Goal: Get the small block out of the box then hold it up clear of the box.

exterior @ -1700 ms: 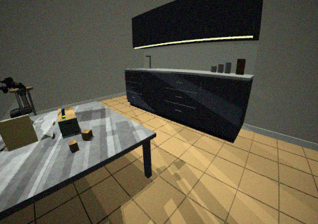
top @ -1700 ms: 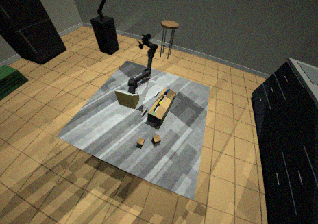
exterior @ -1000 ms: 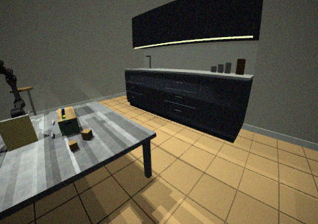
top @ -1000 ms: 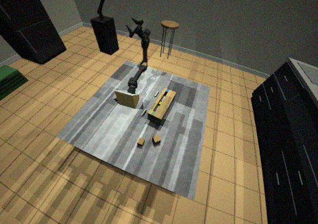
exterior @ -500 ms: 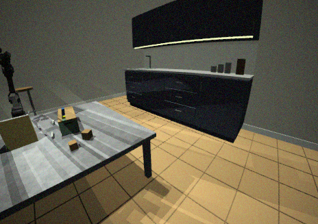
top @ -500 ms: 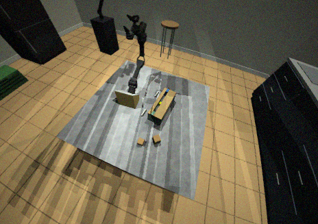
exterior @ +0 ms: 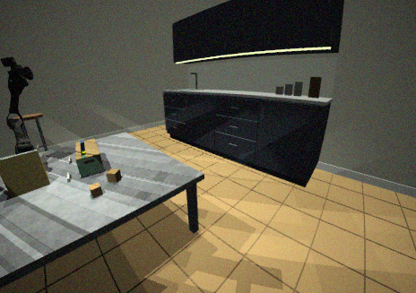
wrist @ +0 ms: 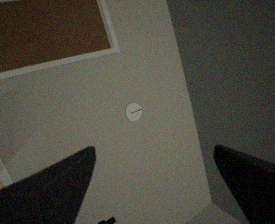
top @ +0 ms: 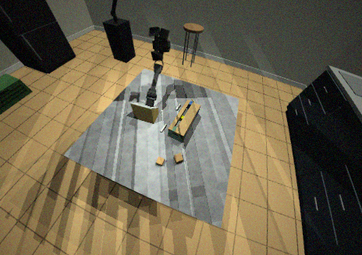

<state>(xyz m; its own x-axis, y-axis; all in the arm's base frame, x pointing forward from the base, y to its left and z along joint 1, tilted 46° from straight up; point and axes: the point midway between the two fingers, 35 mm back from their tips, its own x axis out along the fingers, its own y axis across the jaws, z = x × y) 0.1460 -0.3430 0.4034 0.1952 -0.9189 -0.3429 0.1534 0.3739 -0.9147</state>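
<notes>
My gripper tip is 63 cm above the box, 24 cm short of it and 4 cm to the right of it.
</notes>
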